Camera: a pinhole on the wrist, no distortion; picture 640 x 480 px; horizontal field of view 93.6 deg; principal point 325.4 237.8 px. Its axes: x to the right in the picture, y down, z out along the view. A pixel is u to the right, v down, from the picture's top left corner.
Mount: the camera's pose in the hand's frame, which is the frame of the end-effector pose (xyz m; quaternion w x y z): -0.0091 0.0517 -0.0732 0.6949 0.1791 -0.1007 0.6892
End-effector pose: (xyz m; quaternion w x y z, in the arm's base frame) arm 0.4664 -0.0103 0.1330 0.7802 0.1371 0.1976 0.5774
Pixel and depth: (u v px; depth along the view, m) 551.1 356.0 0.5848
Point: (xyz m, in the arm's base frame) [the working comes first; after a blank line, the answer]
In the camera's frame: 0.4392 0.2300 0.5848

0.5400 -0.0888 0.8389
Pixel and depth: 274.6 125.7 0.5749
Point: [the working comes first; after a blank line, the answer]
In the camera's frame: -0.0972 -0.2145 0.5749

0.9346 0.1699 0.3263
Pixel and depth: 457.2 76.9 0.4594
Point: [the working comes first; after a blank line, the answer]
In the camera's frame: 0.2015 -0.2460 0.4594

0.6732 0.2914 0.4694
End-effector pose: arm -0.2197 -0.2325 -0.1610 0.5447 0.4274 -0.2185 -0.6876
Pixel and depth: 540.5 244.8 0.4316
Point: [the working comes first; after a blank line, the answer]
In the camera's frame: 0.3089 0.0101 0.4316

-0.4917 -0.3921 0.1944
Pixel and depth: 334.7 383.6 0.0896
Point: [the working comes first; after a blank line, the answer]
In the camera's frame: 0.0028 0.0435 0.0896

-0.2194 -0.2009 -0.1237
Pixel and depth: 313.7 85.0 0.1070
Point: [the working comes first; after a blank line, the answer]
In the camera's frame: -0.0042 -0.0544 0.1070

-0.2322 -0.2902 -0.1660
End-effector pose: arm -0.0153 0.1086 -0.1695 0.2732 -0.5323 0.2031 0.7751
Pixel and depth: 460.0 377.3 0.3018
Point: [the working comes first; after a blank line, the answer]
In the camera's frame: 0.1352 0.1401 0.3018

-0.2136 0.2054 0.0318
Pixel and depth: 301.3 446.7 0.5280
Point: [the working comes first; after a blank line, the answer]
In the camera's frame: -0.0423 0.3671 0.5280

-0.1088 0.4570 0.2765
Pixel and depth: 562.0 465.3 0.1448
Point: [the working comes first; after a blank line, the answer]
In the camera's frame: 0.1140 0.1096 0.1448

-0.1331 0.0819 -0.0338
